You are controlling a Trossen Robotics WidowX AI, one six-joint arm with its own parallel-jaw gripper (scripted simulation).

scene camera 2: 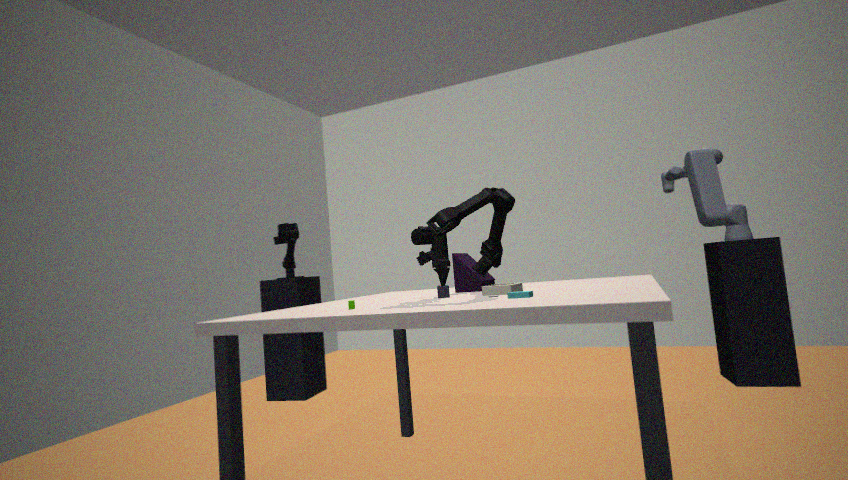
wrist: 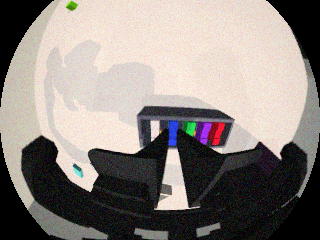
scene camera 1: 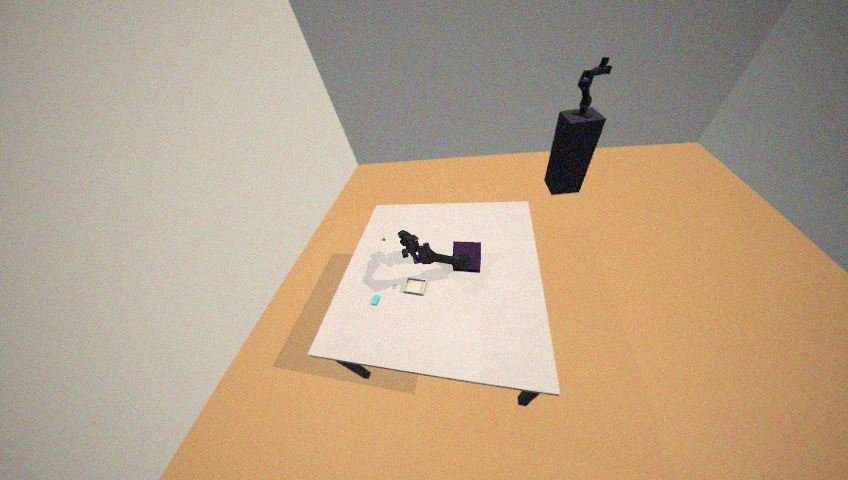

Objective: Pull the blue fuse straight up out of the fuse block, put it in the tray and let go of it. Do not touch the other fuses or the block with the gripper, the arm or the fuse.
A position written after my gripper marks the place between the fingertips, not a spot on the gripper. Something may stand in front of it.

I see my gripper (scene camera 2: 443, 287).
My gripper shows as well in the wrist view (wrist: 172, 132).
